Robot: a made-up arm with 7 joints.
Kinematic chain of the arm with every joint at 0, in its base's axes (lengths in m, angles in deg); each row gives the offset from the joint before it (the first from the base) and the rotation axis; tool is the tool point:
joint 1: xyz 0 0.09 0 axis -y
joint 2: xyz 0 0.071 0 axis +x
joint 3: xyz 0 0 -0.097 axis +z
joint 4: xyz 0 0 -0.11 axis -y
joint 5: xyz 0 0 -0.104 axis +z
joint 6: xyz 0 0 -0.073 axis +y
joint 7: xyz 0 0 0 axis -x
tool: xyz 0 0 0
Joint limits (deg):
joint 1: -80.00..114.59
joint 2: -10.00..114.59
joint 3: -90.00..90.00
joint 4: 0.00..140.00
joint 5: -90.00..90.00
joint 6: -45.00..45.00
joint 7: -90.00..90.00
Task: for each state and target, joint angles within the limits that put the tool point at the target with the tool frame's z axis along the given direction. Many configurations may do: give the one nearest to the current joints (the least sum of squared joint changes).
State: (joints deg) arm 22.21 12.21 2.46 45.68 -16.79 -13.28 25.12
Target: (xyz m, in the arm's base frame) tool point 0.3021 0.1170 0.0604 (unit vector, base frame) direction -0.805 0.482 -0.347
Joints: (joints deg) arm 68.73 -3.38 -9.79 71.98 -30.05 12.40 29.53
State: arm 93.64 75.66 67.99 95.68 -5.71 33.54 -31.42
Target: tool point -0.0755 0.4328 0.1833 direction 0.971 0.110 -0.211
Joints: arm 54.28 102.18 45.66 57.85 -23.23 33.90 -63.93
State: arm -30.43 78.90 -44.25 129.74 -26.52 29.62 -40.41
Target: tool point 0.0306 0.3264 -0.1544 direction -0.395 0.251 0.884
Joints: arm -36.35 95.83 -46.52 107.51 -28.99 8.10 -15.62
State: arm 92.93 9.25 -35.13 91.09 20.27 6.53 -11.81
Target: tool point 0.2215 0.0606 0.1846 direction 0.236 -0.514 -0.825
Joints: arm 95.86 -10.00 -19.60 74.94 7.60 -41.52 -42.60
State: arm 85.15 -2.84 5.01 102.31 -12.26 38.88 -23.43
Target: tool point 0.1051 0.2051 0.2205 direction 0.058 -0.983 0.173
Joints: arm 113.38 -7.49 22.85 99.87 -29.61 45.00 -66.12
